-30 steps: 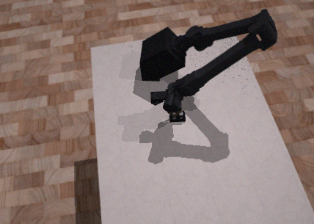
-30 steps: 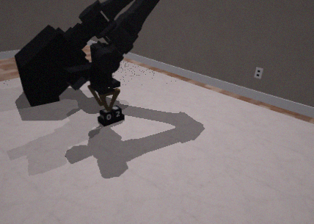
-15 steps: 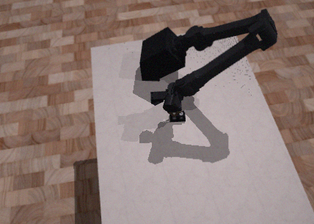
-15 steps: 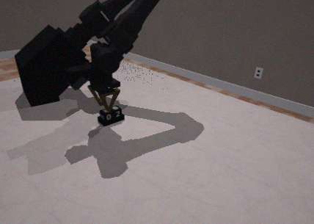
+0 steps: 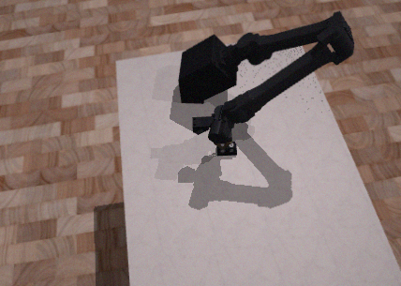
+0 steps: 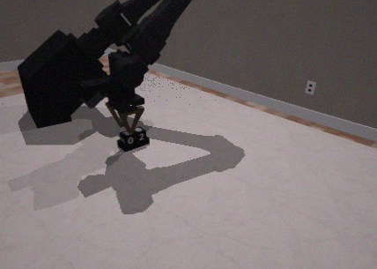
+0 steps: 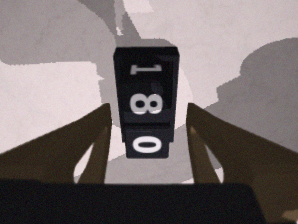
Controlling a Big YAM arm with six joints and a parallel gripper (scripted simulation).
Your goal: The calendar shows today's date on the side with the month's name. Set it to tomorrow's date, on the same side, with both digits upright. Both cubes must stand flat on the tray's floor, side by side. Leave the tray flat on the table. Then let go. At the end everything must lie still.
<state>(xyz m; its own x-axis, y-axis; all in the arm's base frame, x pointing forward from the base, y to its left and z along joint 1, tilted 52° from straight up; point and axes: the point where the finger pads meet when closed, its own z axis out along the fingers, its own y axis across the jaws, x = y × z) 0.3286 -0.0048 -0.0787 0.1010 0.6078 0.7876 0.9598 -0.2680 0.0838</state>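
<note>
My hand is 3 cm above the black digit cube. From my hand the other things lie so: black tray 2 cm to the left, 5 cm below.
</note>
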